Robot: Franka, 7 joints.
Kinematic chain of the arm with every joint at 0, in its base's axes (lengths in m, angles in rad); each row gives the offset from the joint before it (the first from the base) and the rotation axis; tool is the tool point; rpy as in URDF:
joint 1: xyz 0 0 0.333 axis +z
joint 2: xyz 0 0 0 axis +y
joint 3: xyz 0 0 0.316 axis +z
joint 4: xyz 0.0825 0 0 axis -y
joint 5: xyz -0.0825 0 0.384 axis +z
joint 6: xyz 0 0 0 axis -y
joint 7: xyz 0.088 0 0 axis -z
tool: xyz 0 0 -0.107 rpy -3.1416 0 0
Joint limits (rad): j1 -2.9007..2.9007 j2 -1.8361..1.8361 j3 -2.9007..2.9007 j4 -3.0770..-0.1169 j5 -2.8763..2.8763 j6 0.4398..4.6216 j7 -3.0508..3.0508
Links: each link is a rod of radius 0.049 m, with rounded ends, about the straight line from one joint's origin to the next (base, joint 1, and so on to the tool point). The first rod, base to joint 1, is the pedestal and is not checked.
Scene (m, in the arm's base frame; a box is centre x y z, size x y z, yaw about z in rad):
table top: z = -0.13
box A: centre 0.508 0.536 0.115 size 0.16 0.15 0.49 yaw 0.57
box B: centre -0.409 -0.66 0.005 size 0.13 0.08 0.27 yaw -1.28
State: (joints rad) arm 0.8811 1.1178 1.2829 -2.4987 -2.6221 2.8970 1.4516
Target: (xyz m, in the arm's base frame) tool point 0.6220 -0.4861 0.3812
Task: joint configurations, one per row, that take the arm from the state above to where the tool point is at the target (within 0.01 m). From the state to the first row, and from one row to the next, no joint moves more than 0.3 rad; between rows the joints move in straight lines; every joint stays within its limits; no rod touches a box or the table.
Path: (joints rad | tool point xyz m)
1: 0.5998 1.0352 1.1464 -2.3590 -2.6729 2.8566 1.5837 | -0.1905 0.3978 0.1752
2: 0.3184 0.9526 1.0099 -2.2193 -2.7238 2.8162 1.7158 | 0.0293 0.4795 0.1445
3: 0.0371 0.8699 0.8734 -2.0796 -2.7746 2.7759 1.8479 | 0.2822 0.4446 0.1361
4: -0.2443 0.7873 0.7369 -1.9399 -2.8255 2.7355 1.9800 | 0.5043 0.2860 0.1553
5: -0.5256 0.7047 0.6005 -1.8002 -2.8763 2.6951 2.1121 | 0.6343 0.0316 0.2044
6: -0.6095 0.7209 0.4574 -1.6119 -2.7911 2.5976 1.8919 | 0.6835 -0.1434 0.2454
7: -0.6934 0.7370 0.3144 -1.4237 -2.7060 2.5000 1.6718 | 0.6779 -0.3236 0.3046
8: -0.7773 0.7532 0.1713 -1.2354 -2.6208 2.4025 1.4516 | 0.6220 -0.4861 0.3812

